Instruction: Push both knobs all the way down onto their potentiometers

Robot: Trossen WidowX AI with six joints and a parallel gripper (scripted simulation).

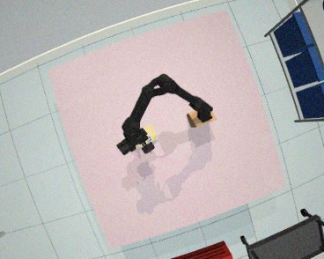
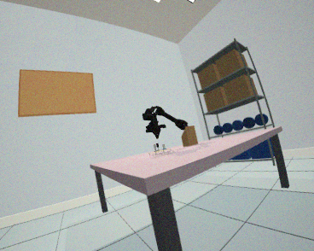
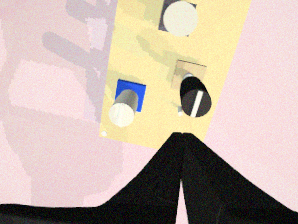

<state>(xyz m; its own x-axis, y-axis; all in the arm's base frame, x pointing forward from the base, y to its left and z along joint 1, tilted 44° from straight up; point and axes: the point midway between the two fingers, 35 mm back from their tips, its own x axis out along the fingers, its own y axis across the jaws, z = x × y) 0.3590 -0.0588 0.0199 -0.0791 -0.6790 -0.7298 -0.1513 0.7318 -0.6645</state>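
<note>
My gripper tip is now 7 cm above the tan potentiometer, 1 cm to the left of it and 1 cm short of it. From my gripper tip the other things lie so: potentiometer knob 7 cm below, 3 cm to the left, 2 cm behind.
</note>
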